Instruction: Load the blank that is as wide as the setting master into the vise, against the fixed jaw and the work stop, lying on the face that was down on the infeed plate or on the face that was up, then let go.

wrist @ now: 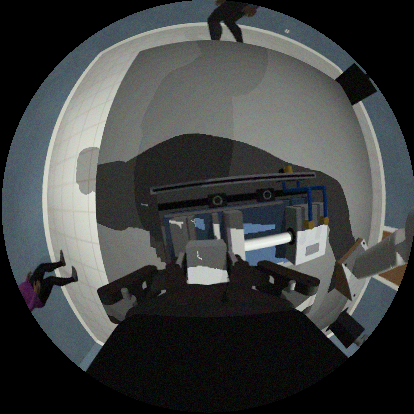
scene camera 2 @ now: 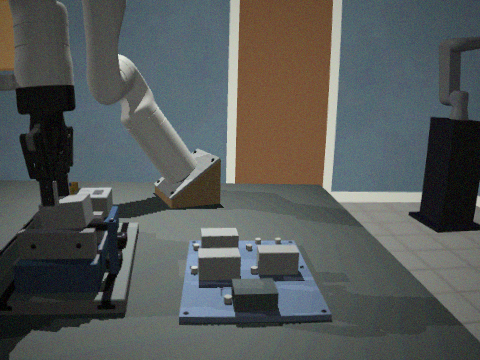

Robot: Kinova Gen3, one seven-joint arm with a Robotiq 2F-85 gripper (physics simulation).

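Seen in the pictures: gripper, fingertip midpoint: (wrist: 206,259) (scene camera 2: 57,205); arm's base at its link origin: (wrist: 361,265) (scene camera 2: 181,172).
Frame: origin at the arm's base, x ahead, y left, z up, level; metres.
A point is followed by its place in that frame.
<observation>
My gripper (scene camera 2: 53,197) @[x 0.476, y -0.168, z 0.055 m] (wrist: 206,259) @[x 0.476, y -0.168, z 0.055 m] points down over the vise and is shut on a light grey blank (scene camera 2: 75,212) @[x 0.498, y -0.137, z 0.052 m] (wrist: 206,252) @[x 0.474, y -0.179, z 0.061 m]. The blank is low at the jaws; in the scene view its lower part is hidden behind the front jaw (scene camera 2: 57,245), which has two holes. In the wrist view the blank is beside the jaw (wrist: 233,225) that meets the white rod (wrist: 267,242) @[x 0.391, y -0.168, z 0.020 m]. Whether it touches the bed or the work stop cannot be told. On the blue infeed plate (scene camera 2: 200,307) @[x 0.556, y 0.025, z -0.058 m] stand three light grey blocks (scene camera 2: 219,265) @[x 0.481, y 0.055, z -0.035 m] (scene camera 2: 277,261) @[x 0.471, y 0.142, z -0.036 m] (scene camera 2: 219,237) @[x 0.396, y 0.062, z -0.025 m] and a dark grey block (scene camera 2: 255,296) @[x 0.571, y 0.092, z -0.037 m].
The vise has a blue body (scene camera 2: 57,276) @[x 0.537, y -0.158, z -0.022 m], a blue side bracket (scene camera 2: 113,240) @[x 0.479, y -0.092, z 0.005 m] and a grey base plate (scene camera 2: 131,260) @[x 0.429, y -0.076, z -0.048 m]. Blue pipes (wrist: 310,205) @[x 0.332, y -0.217, z 0.044 m] rise beside a white-topped block (wrist: 311,245) @[x 0.314, y -0.152, z 0.030 m] (scene camera 2: 102,199) @[x 0.345, y -0.132, z 0.026 m] behind the jaws. The arm's wedge mount (scene camera 2: 202,185) @[x 0.074, y 0.049, z -0.017 m] stands farther back.
</observation>
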